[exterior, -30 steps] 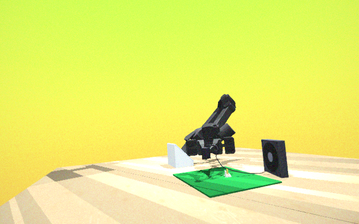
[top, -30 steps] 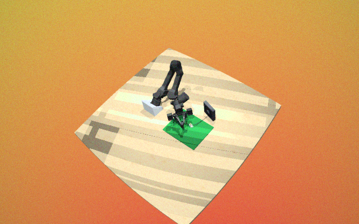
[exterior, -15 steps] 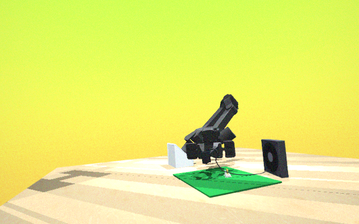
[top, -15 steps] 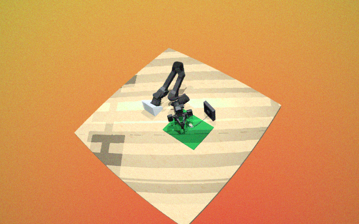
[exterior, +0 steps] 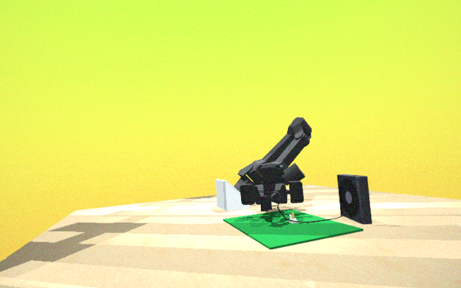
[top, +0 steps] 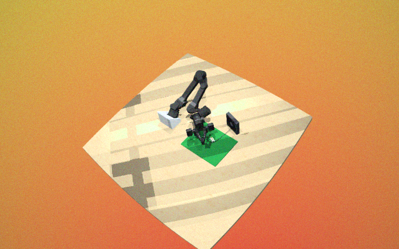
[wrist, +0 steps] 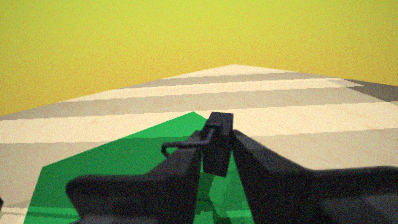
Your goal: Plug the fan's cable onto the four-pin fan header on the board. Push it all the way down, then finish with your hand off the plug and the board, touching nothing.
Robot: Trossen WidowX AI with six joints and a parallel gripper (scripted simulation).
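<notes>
My gripper tip is now 8 cm above the green board, 4 cm to the right of it and 2 cm short of it. From my gripper tip the other things lie so: dark fan plug: 1 cm below; black fan: 21 cm to the left, 10 cm ahead, 1 cm below; white four-pin header: 7 cm to the left, 7 cm below, 2 cm ahead.
</notes>
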